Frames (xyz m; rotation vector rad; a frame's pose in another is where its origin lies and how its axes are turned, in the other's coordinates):
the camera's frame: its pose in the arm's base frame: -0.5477 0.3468 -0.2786 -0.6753 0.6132 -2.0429
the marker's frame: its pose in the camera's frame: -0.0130 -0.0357 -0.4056 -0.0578 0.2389 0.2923
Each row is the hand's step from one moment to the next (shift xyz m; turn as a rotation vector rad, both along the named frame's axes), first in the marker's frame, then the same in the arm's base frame.
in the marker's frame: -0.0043 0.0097 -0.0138 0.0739 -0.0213 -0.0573
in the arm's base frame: 0.0004 0.0072 -0.0159 -0.0804 -0.0381 -0.0358
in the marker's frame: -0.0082 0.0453 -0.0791 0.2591 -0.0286 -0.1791
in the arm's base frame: -0.0122 0.0288 -0.0860 -0.2376 -0.1526 -0.1424
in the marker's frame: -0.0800 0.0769 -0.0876 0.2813 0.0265 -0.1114
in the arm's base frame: 0.0356 0.0890 -0.1039 -0.1699 -0.2116 -0.1364
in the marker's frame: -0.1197 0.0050 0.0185 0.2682 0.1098 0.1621
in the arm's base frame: 0.0664 0.0980 0.0264 0.0536 -0.3277 -0.0005
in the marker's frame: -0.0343 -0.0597 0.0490 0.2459 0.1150 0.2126
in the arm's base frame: 0.0031 0.0242 0.0809 0.0966 -0.3292 0.0345
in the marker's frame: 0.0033 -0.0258 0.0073 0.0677 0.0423 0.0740
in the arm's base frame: -0.0147 -0.0001 0.0227 0.0430 -0.0992 0.0129
